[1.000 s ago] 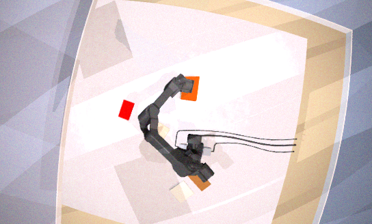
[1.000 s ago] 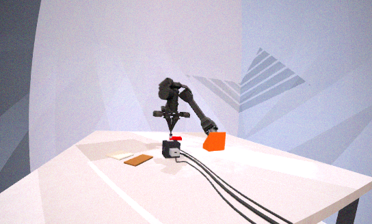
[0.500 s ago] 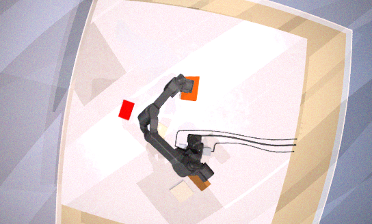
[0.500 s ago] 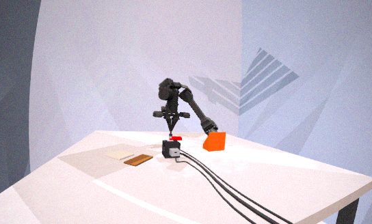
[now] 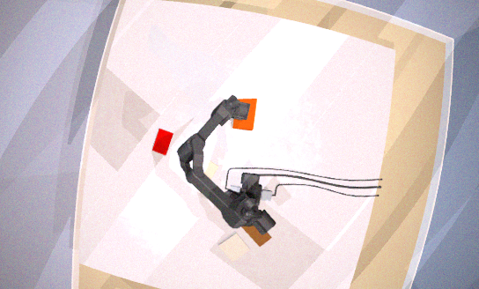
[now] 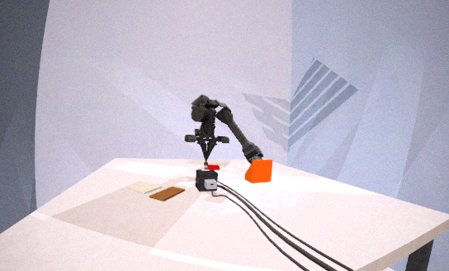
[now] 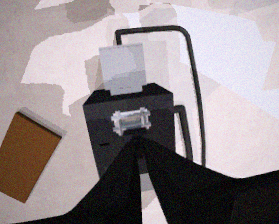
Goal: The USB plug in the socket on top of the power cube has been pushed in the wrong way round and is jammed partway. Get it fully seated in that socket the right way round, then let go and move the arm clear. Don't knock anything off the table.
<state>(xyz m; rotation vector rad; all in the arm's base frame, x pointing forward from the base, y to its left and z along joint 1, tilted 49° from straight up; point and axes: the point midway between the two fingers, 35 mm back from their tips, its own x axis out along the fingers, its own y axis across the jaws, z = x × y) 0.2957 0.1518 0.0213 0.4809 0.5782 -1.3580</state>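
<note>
Now: the USB plug 2 cm below my gripper tip. Also, from my gripper tip: red block (38 cm to the right, 12 cm below, 12 cm behind); then brown tile (16 cm ahead, 12 cm below, 8 cm to the left).
</note>
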